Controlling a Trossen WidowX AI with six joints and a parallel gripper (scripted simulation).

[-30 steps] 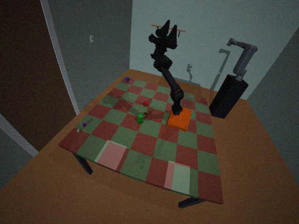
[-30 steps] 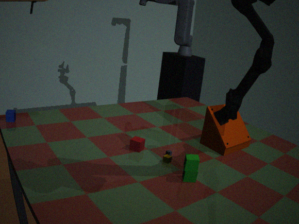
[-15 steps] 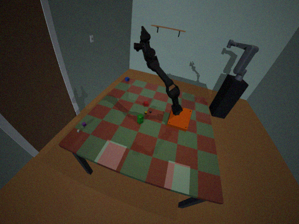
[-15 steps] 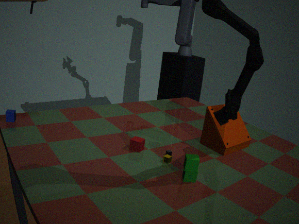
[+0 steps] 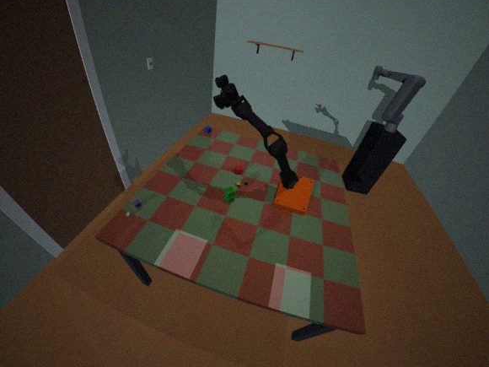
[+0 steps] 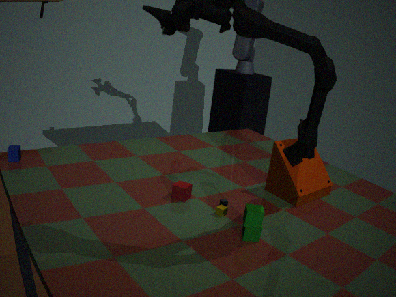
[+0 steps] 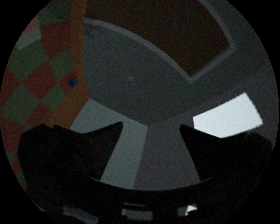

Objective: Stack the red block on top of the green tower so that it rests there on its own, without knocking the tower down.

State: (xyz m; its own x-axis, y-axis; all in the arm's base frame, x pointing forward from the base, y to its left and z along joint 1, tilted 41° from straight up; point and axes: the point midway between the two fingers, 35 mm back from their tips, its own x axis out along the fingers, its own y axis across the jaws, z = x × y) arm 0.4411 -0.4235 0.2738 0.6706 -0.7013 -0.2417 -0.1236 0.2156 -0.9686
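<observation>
Right now my gripper tip is 550 mm above the red block, 180 mm past it and 20 mm to the right of it. From my gripper tip the other things lie so: small yellow cube (560 mm below, 210 mm behind, 150 mm to the left); then blue cube (550 mm below, 470 mm to the right, 210 mm ahead); then small grey cube (570 mm below, 260 mm behind, 120 mm to the left).
</observation>
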